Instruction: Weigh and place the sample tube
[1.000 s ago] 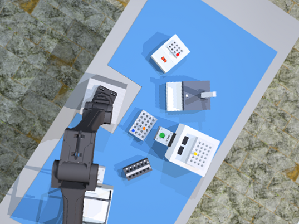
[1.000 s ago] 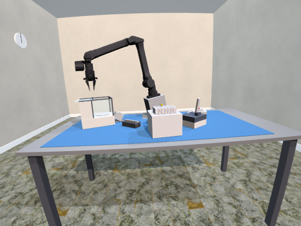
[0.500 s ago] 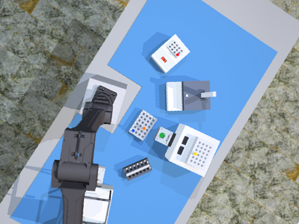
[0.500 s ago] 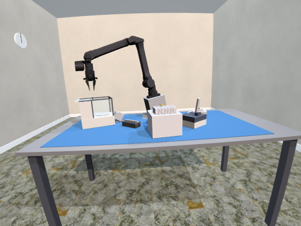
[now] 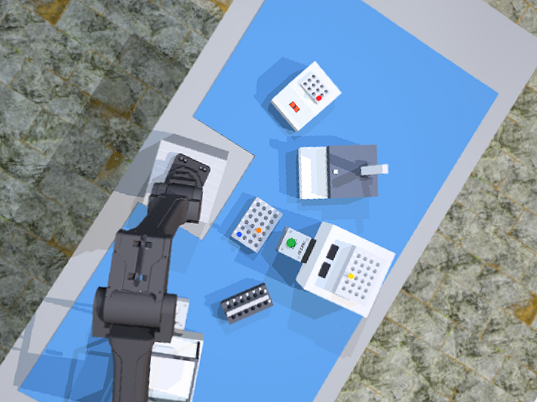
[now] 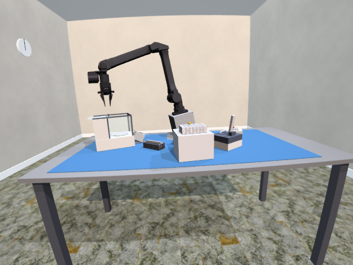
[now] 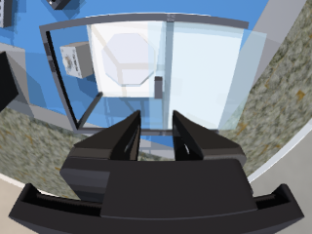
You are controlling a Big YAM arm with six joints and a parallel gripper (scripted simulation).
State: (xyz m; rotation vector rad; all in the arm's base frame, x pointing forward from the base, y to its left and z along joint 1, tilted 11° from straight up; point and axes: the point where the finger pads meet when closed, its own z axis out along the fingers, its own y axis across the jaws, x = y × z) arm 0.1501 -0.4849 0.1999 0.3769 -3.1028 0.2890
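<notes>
The tube rack RK lies 6 cm ahead of my hand, 49 cm to the left of it and 26 cm below it. From my hand the other things lie so: white key (5 cm behind, 20 cm to the left, 21 cm below); then balance door (1 cm ahead, 3 cm to the right, 7 cm below); then black magnet block (13 cm ahead, 28 cm to the left, 26 cm below).
</notes>
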